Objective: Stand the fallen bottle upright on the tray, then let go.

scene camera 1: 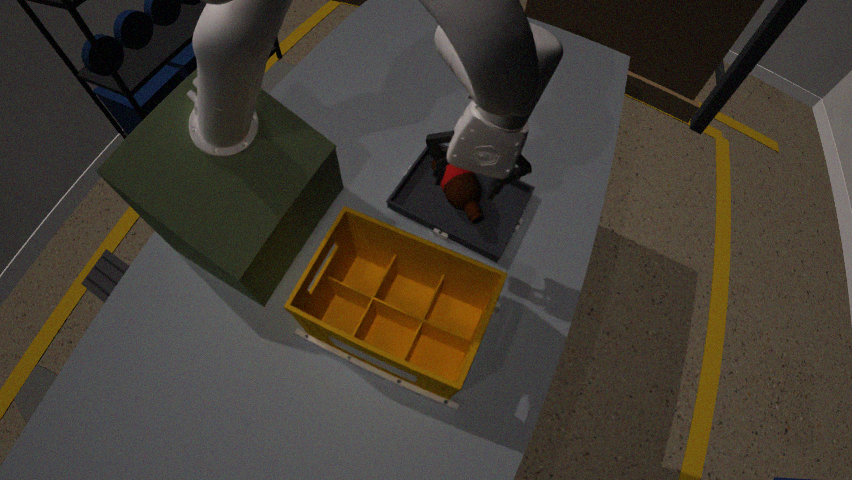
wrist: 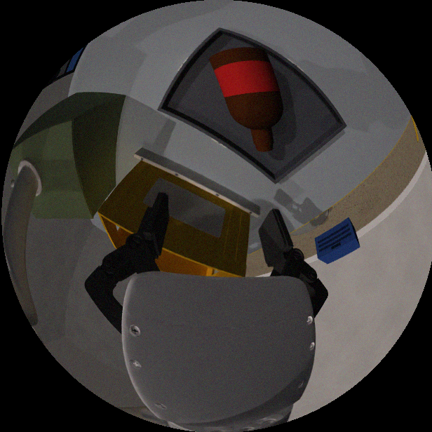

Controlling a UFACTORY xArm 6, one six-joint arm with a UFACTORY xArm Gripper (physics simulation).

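Seen in the pictures: gripper, fingertip midpoint: [scene camera 1: 464, 186]; arm's base at its link origin: [scene camera 1: 223, 125].
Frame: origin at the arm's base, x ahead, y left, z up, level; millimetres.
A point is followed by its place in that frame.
Observation:
A brown bottle with a red label [scene camera 1: 462, 192] {x 373, y 222, z -161 mm} [wrist: 250, 100] lies on its side on the dark grey tray [scene camera 1: 497, 235] {x 468, y 220, z -227 mm} [wrist: 192, 100]. Its neck points toward the side of the tray nearest the yellow crate. My gripper [scene camera 1: 466, 184] {x 395, y 170, z -61 mm} [wrist: 218, 212] is open, with nothing between its fingers. In the scene view it hangs over the tray and the bottle, and its housing hides part of the bottle's base end. In the wrist view the bottle lies beyond the fingertips, apart from them.
A yellow crate with compartments [scene camera 1: 417, 241] {x 392, y 41, z -59 mm} [wrist: 120, 200] stands beside the tray. The green block [scene camera 1: 220, 196] {x 84, y -93, z -39 mm} [wrist: 95, 150] under the arm's base stands to the left. A blue box [wrist: 337, 241] shows in the wrist view, off the table [scene camera 1: 196, 387] {x 187, y -379, z -232 mm}.

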